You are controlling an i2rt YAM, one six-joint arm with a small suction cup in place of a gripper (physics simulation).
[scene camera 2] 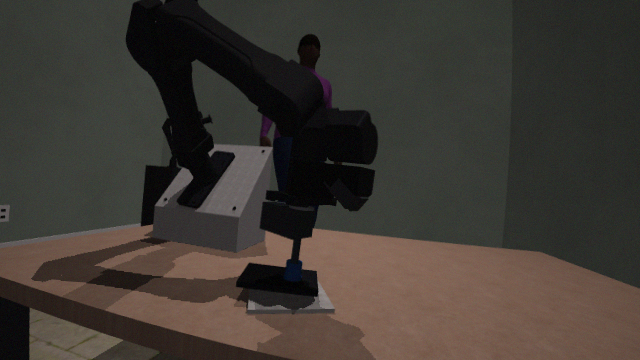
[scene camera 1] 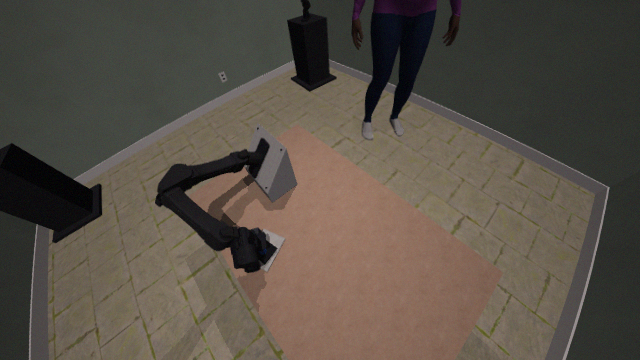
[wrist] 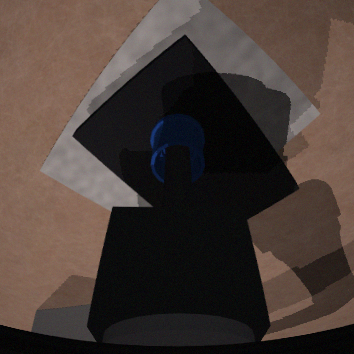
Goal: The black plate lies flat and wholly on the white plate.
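Pixels of known places: hand, its tool point: (scene camera 2: 291,284) (scene camera 1: 264,251) (wrist: 177,129); arm's base, origin of its link: (scene camera 2: 208,178) (scene camera 1: 259,158).
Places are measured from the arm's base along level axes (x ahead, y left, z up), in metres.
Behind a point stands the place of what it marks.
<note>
My gripper, a blue suction cup (scene camera 1: 263,251) (scene camera 2: 293,270) (wrist: 177,145) @(x 0.347, y -0.217, z -0.152 m), is shut on the black plate (scene camera 1: 271,247) @(x 0.356, y -0.181, z -0.142 m) (scene camera 2: 262,278) @(x 0.310, y -0.248, z -0.141 m) (wrist: 125,115) @(x 0.370, y -0.198, z -0.143 m), touching its top face. The black plate is about level in scene camera 2, low over the white plate (scene camera 1: 276,238) @(x 0.326, y -0.143, z -0.162 m) (scene camera 2: 324,304) @(x 0.409, y -0.244, z -0.162 m) (wrist: 70,170) @(x 0.341, y -0.134, z -0.162 m), which lies flat on the table. A small gap seems to show between them. In the wrist view the black plate's lower right corner reaches past the white plate's visible outline, while white shows at the upper and left sides. The white plate's near corner is hidden by the plate and the cup mount.
The arm's grey wedge-shaped base (scene camera 1: 285,181) @(x 0.142, y 0.043, z -0.083 m) (scene camera 2: 197,228) @(x 0.035, y -0.069, z -0.125 m) stands behind the plates on the brown table (scene camera 1: 375,250) @(x 0.643, y 0.162, z -0.168 m) (scene camera 2: 450,285) @(x 0.619, y -0.048, z -0.168 m). The table's edge is close to the plates. A person (scene camera 1: 400,55) (scene camera 2: 326,87) stands beyond the table. Black pedestals (scene camera 1: 311,47) stand near the walls.
</note>
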